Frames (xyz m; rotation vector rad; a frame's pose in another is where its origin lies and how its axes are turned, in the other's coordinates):
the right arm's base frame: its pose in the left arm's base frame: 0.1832 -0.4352 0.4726 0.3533 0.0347 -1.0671
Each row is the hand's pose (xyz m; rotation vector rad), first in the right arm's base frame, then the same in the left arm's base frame.
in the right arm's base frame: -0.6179 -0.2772 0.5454 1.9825 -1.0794 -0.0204
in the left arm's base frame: -0.4342 -0.1931 1.0351 1.4414 -2.0854 -0.8486
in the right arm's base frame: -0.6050 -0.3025 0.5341 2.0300 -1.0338 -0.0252
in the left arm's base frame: -0.4481 -0.2116 1.0151 1.5103 -2.0728 -0.8366
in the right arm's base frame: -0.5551 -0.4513 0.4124 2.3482 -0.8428 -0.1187
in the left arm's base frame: -0.5347 -0.2818 0.8508 1.9054 -2.0955 -0.7874
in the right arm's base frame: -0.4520 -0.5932 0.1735 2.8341 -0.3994 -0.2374
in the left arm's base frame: -0.5728 -0.3592 0.5672 -2.3166 1.7710 0.5249
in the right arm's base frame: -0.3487 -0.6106 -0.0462 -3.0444 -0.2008 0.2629
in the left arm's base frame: -0.5063 -0.3886 0.3349 -2.3634 1.1834 0.1581
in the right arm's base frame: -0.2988 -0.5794 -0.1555 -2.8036 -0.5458 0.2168
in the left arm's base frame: -0.4396 -0.3848 0.2303 -2.3421 0.8421 -0.0581
